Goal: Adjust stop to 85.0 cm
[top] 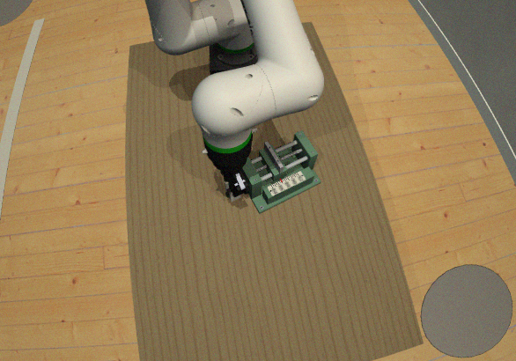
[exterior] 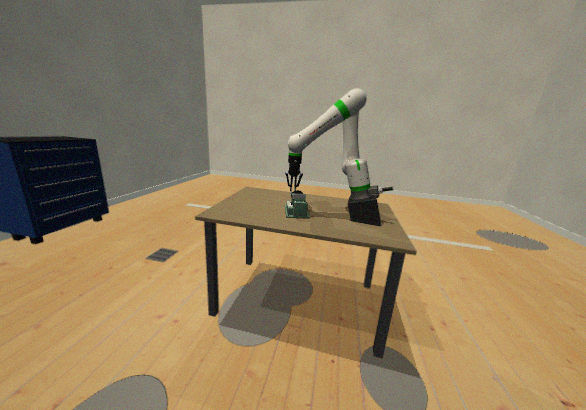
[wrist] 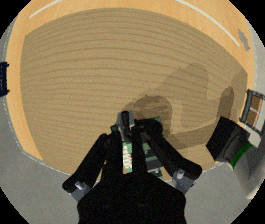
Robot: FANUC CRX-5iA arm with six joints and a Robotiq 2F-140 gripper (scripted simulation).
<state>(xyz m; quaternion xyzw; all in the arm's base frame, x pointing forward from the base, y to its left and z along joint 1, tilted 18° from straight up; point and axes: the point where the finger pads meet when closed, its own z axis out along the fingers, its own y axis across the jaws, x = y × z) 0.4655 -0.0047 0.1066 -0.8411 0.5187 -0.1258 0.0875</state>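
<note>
My hand is 11 cm to the right of the stop block, 8 cm past it and 1 cm above it.
</note>
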